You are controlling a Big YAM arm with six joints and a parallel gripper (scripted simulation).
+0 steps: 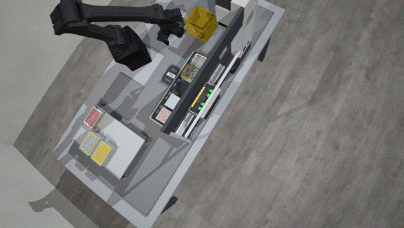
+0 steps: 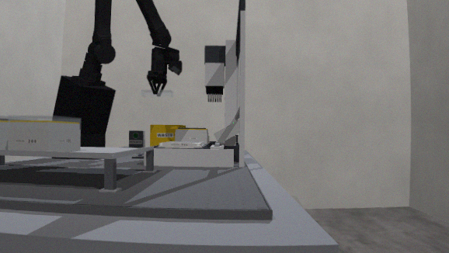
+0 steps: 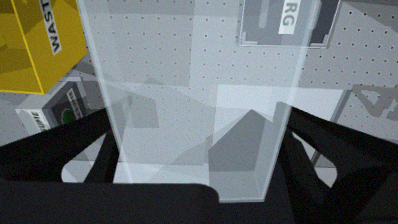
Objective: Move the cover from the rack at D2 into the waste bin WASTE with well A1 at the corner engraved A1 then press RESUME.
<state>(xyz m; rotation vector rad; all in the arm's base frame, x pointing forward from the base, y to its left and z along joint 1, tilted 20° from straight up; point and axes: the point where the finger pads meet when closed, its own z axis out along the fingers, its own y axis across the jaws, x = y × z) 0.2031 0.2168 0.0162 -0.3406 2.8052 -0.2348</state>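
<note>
The yellow waste bin is 4 cm behind my hand, 26 cm to the left of it and 23 cm below it. From my hand the other things lie so: clear cover: right at my hand; then tip rack: 17 cm ahead, 6 cm to the right, 17 cm below; then resume box: 19 cm behind, 20 cm to the left, 20 cm below.
</note>
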